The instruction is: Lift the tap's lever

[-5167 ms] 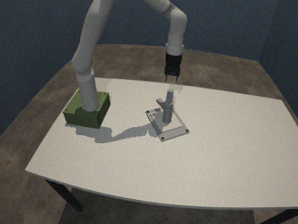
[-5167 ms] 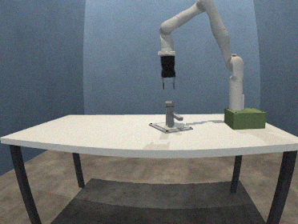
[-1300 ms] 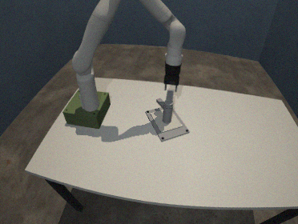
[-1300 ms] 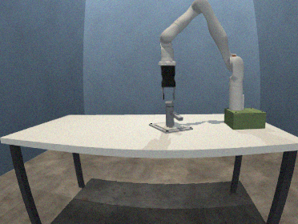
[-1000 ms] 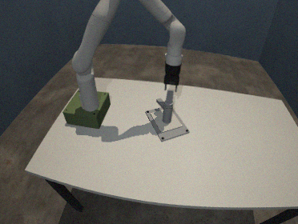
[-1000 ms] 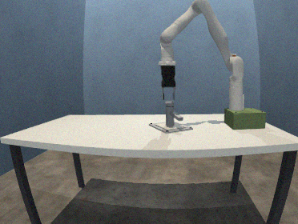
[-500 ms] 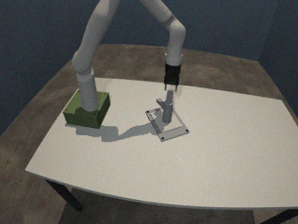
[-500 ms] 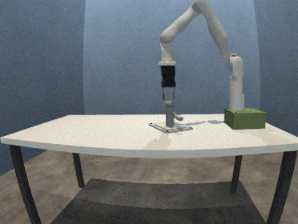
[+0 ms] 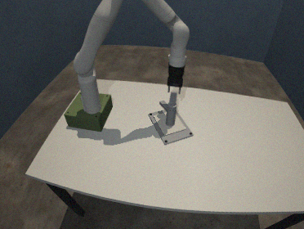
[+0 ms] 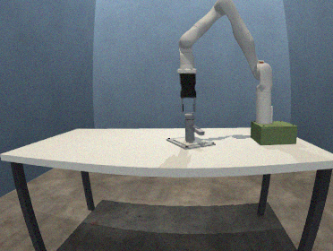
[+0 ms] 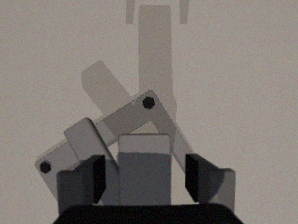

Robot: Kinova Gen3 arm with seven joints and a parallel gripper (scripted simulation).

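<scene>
Right now the lever is 3 cm to the right of my hand and 3 cm below it. From my hand the other things lie so: plate (18 cm below, 8 cm to the right); grey tap (8 cm below, 5 cm to the right, 2 cm behind).
</scene>
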